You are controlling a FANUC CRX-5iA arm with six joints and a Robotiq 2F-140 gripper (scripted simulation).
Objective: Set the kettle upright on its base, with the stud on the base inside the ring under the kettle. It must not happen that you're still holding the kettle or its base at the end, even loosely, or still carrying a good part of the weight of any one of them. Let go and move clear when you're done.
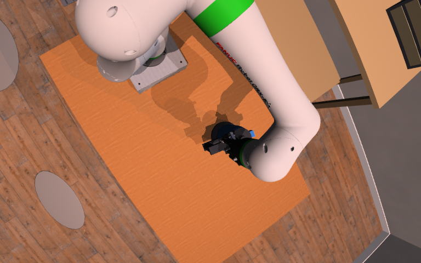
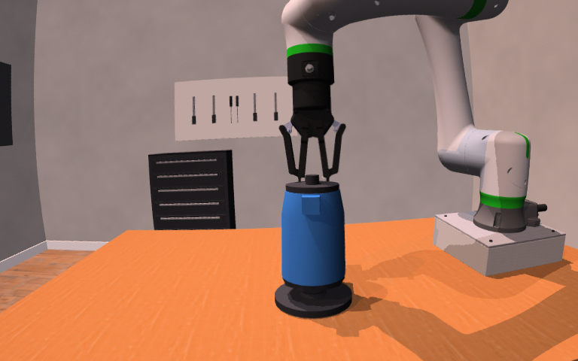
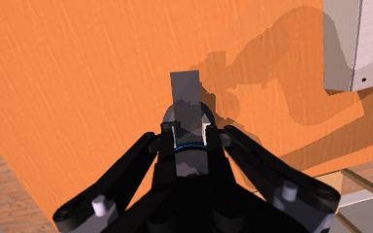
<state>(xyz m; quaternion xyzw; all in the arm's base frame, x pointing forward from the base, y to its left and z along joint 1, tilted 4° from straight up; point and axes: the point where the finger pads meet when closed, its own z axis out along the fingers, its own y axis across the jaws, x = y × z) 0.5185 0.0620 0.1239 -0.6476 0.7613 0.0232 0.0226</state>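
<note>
The blue kettle is 5 cm below my hand, 3 cm to the left of it and 1 cm ahead of it. Also, from my hand: dark round base 19 cm below, 7 cm to the left, 1 cm ahead.
</note>
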